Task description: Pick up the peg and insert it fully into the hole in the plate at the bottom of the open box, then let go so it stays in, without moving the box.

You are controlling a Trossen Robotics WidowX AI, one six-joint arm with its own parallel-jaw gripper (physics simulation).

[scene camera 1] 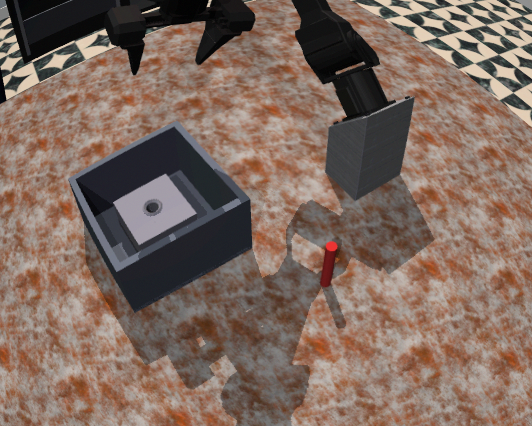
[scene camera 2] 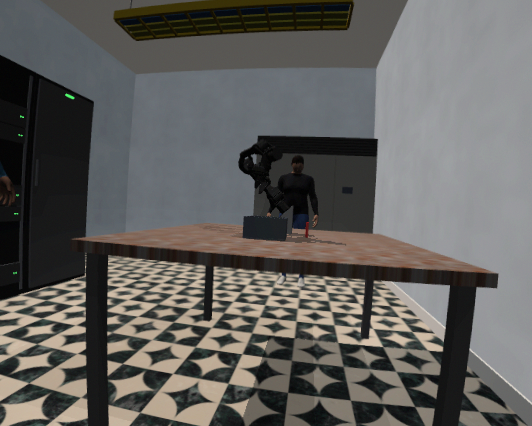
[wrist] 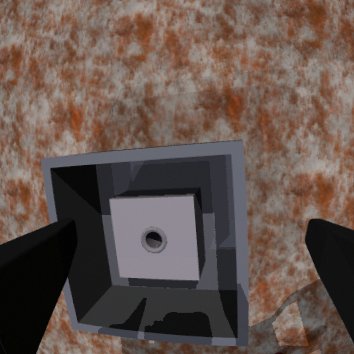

Scene:
A dark grey box shows in scene camera 1, in scene camera 2 and in the wrist view (pixel 78 186). One and the same spot on the dark grey box: (scene camera 2: pixel 254 227) is (scene camera 1: pixel 86 222).

